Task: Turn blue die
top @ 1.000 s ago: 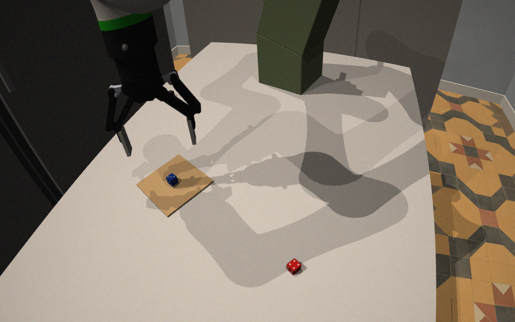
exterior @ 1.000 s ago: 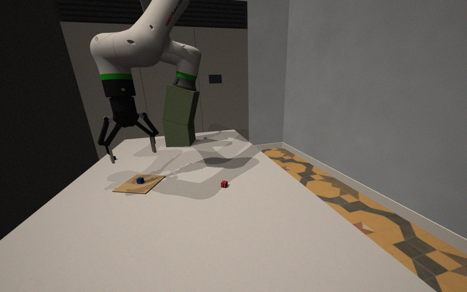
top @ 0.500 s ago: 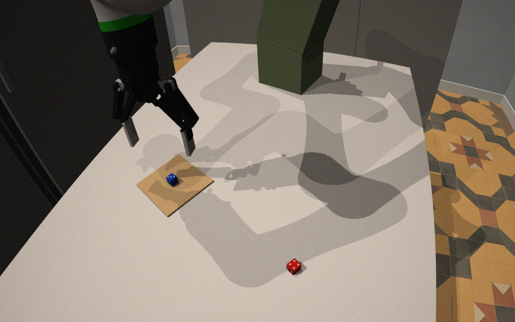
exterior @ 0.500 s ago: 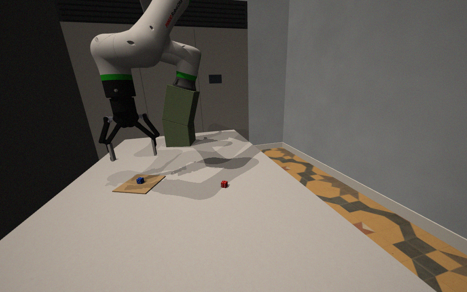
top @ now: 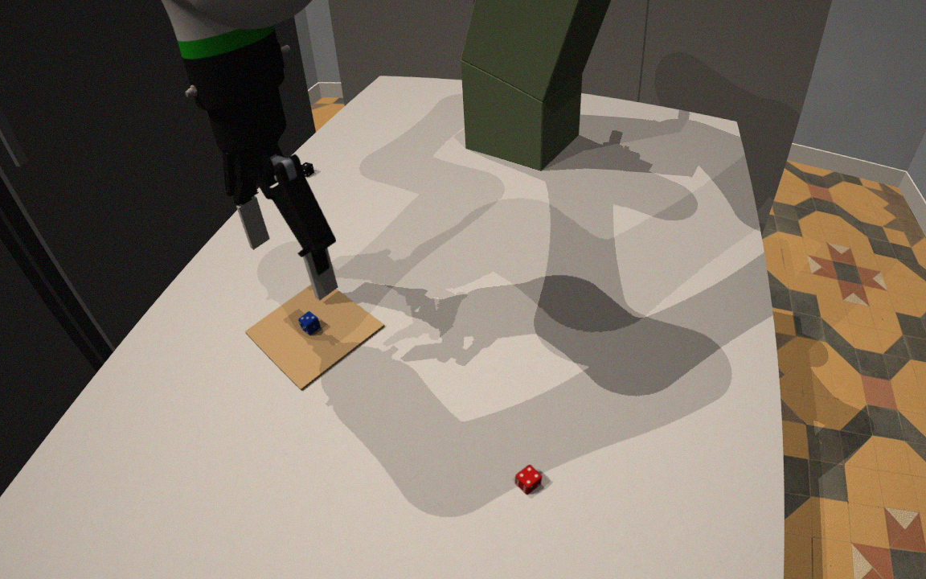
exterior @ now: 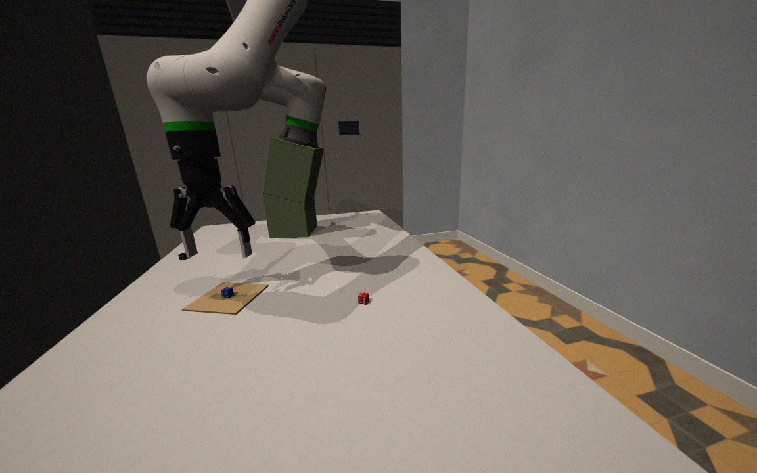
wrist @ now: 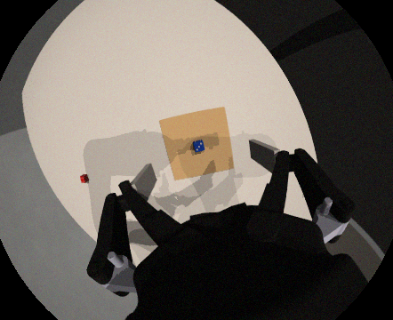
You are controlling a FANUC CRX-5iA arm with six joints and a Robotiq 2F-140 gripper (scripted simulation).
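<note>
Right now my hand is 11 cm above the blue die. The rest, counted from my hand: mat (12 cm below); red die (33 cm to the left, 12 cm ahead, 11 cm below); black die (34 cm behind, 23 cm to the right, 11 cm below).
</note>
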